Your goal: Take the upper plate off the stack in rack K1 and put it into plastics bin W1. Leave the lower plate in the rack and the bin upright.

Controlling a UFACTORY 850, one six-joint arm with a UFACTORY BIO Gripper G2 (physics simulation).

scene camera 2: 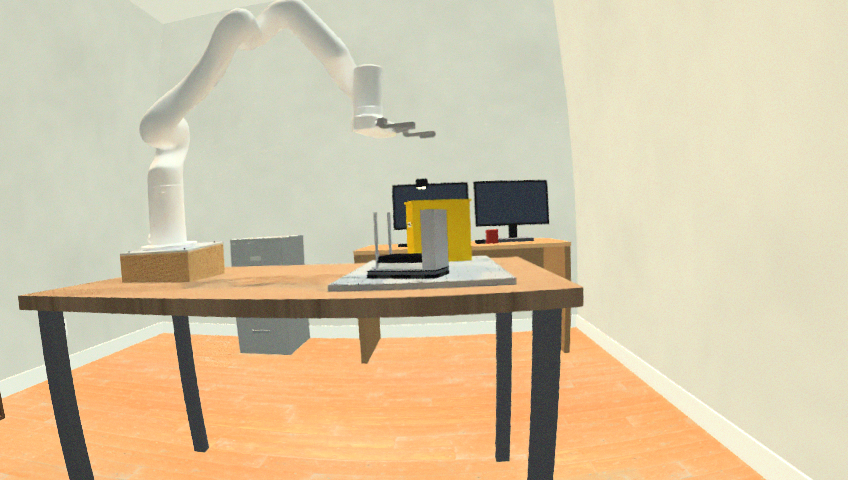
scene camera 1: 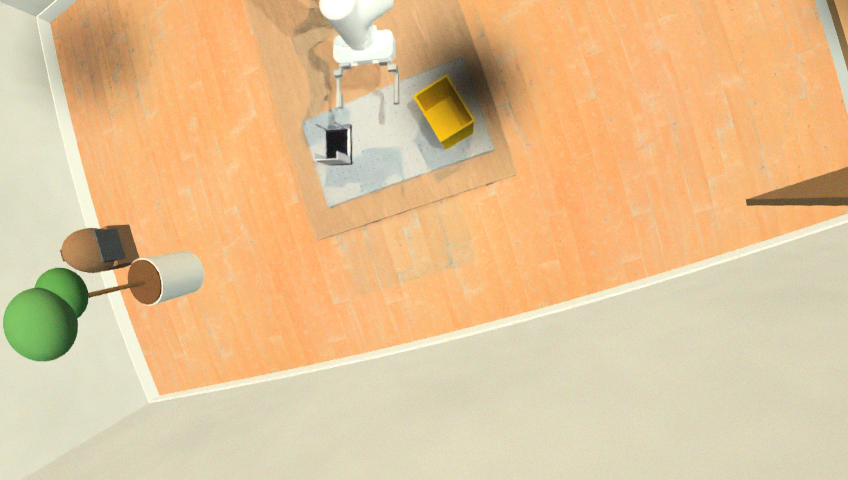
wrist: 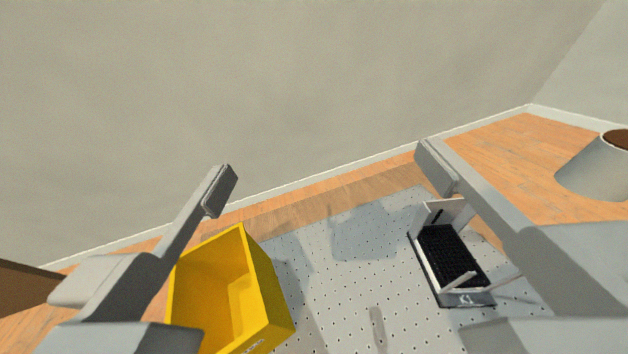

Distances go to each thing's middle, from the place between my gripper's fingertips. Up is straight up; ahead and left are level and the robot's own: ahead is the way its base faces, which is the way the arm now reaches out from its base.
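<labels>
Yellow bin W1 [scene camera 1: 440, 102]: 28 cm lower than my hand, 2 cm forward of it, 20 cm to the left of it. Black plate [wrist: 449, 258]: 32 cm lower than my hand, 3 cm behind it, 24 cm to the right of it.
</labels>
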